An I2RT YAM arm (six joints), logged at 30 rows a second.
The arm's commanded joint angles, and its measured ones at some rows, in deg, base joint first. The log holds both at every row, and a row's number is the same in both.
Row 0, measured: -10.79 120.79 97.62 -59.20 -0.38 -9.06
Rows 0 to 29, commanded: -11.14 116.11 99.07 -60.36 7.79 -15.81; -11.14 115.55 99.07 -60.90 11.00 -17.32; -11.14 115.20 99.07 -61.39 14.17 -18.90; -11.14 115.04 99.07 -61.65 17.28 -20.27; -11.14 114.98 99.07 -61.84 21.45 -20.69; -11.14 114.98 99.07 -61.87 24.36 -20.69; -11.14 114.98 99.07 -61.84 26.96 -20.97; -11.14 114.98 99.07 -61.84 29.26 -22.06; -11.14 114.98 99.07 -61.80 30.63 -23.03; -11.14 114.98 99.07 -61.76 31.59 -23.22; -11.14 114.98 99.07 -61.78 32.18 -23.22; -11.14 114.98 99.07 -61.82 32.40 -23.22; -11.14 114.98 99.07 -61.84 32.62 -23.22; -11.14 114.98 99.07 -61.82 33.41 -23.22; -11.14 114.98 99.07 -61.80 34.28 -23.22; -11.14 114.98 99.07 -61.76 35.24 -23.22; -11.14 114.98 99.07 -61.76 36.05 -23.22; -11.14 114.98 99.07 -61.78 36.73 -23.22; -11.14 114.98 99.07 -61.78 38.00 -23.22; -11.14 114.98 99.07 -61.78 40.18 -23.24; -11.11 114.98 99.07 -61.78 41.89 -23.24; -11.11 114.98 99.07 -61.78 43.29 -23.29; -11.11 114.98 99.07 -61.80 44.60 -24.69; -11.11 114.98 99.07 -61.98 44.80 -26.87; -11.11 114.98 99.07 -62.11 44.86 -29.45; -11.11 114.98 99.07 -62.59 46.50 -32.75; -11.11 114.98 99.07 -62.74 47.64 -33.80; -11.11 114.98 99.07 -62.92 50.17 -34.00; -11.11 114.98 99.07 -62.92 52.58 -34.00; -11.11 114.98 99.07 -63.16 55.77 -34.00
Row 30, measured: -10.87 117.08 97.67 -62.83 45.56 -31.29
